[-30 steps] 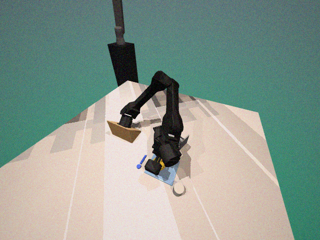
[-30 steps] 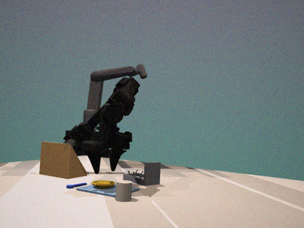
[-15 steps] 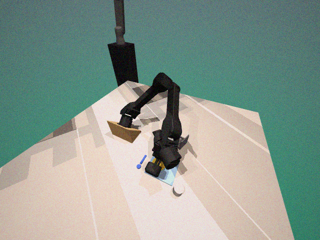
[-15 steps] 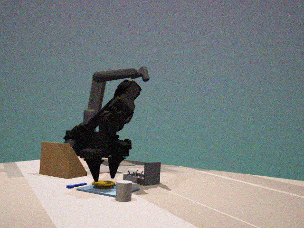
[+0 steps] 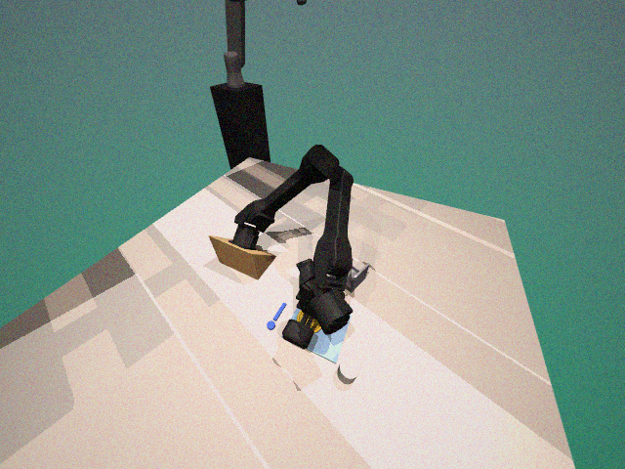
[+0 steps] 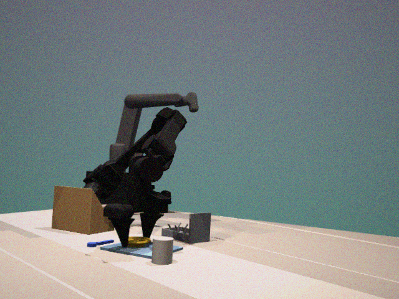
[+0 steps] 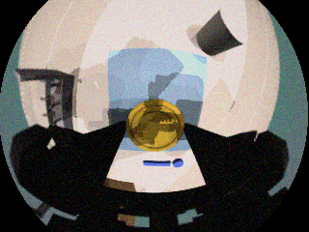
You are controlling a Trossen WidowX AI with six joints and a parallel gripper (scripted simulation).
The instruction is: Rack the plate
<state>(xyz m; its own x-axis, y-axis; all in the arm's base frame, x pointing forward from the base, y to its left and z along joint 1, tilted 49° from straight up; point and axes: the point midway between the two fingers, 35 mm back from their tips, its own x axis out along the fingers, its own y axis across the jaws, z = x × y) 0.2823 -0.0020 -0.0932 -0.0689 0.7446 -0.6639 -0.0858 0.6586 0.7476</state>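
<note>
My gripper tip is 20 mm short of the light blue mat and 10 mm above it. Round my gripper tip: yellow plate (10 mm above); then blue spoon (90 mm behind, 40 mm to the right, 10 mm below); then cup (130 mm ahead, 60 mm to the right, 20 mm above).
</note>
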